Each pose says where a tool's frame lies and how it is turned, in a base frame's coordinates. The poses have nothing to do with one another.
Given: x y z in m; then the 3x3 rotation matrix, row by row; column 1 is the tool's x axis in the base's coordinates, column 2 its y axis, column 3 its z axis. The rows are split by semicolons.
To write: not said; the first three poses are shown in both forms.
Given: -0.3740 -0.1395 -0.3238; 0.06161 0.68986 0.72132; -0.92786 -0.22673 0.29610; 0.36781 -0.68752 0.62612
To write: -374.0 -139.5 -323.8 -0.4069 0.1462 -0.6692 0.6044
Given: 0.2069 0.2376 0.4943; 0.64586 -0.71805 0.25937; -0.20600 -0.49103 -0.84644; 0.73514 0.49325 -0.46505
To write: 206.9 237.6 494.3 0.8065 -0.2864 0.3083 0.4153
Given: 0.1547 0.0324 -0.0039; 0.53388 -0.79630 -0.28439; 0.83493 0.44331 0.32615; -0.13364 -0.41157 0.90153
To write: 154.7 32.4 -3.9 -0.2174 -0.0444 0.4807 0.8483
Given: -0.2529 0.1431 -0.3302; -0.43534 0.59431 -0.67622; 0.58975 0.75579 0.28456; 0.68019 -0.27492 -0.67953
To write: -252.9 143.1 -330.2 -0.3494 -0.8472 -0.0028 0.4003
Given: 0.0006 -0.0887 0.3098; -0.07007 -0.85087 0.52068; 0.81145 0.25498 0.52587; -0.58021 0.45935 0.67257
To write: 0.6 -88.7 309.8 -0.0244 0.4039 0.6098 0.6814
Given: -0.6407 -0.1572 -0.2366; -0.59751 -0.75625 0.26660; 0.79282 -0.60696 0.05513; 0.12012 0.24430 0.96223
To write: -640.7 -157.2 -236.6 0.1087 0.0841 0.8898 0.4352
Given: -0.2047 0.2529 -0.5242; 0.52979 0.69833 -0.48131; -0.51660 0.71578 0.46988; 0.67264 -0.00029 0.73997
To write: -204.7 252.9 -524.2 -0.1361 -0.3339 -0.3516 0.8639
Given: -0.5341 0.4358 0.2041; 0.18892 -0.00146 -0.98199; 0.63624 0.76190 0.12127; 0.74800 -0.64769 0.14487
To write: -534.1 435.8 204.1 -0.2656 -0.5975 0.2203 0.7238
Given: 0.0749 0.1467 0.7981; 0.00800 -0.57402 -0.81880; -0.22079 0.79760 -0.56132; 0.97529 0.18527 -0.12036
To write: 74.9 146.7 798.1 0.2876 -0.6910 0.1361 0.6491
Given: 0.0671 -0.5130 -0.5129; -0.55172 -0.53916 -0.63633; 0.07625 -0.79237 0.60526; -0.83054 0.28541 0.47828
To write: 67.1 -513.0 -512.9 -0.4366 0.2651 0.8400 0.1832
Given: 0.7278 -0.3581 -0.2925; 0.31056 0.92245 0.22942; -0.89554 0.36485 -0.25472; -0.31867 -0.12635 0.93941
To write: 727.8 -358.1 -292.5 0.0397 0.1695 -0.5621 0.8085
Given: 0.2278 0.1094 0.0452; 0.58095 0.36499 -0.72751; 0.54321 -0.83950 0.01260; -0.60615 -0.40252 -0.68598
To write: 227.8 109.4 45.2 -0.8813 -0.2576 0.3783 0.1178
